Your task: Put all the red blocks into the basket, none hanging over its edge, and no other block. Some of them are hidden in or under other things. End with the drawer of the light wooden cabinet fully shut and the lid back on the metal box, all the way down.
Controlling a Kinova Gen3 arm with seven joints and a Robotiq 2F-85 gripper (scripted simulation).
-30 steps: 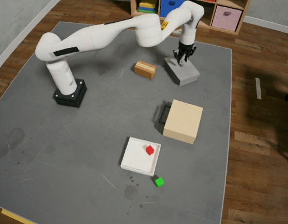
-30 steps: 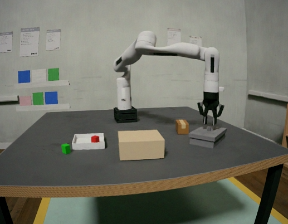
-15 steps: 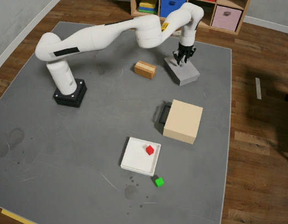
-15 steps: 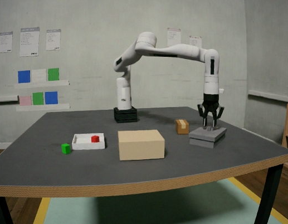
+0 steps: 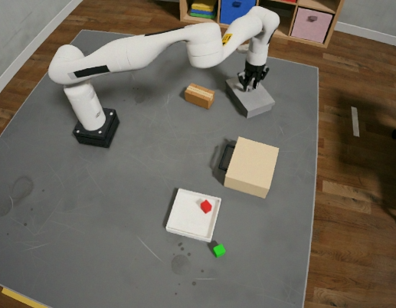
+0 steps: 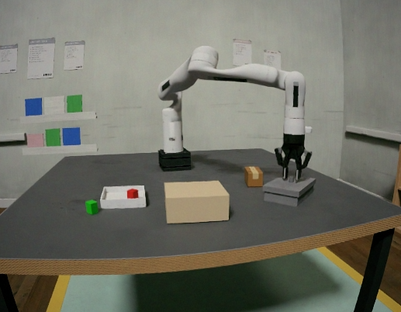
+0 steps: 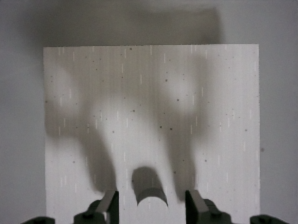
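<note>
Right now the lid is 30 mm below my hand. The rest, counted from my hand: blue block 200 mm behind, 100 mm to the right, 60 mm below; then cardboard box 180 mm behind, 100 mm to the right, 40 mm below; then metal box 50 mm below.
</note>
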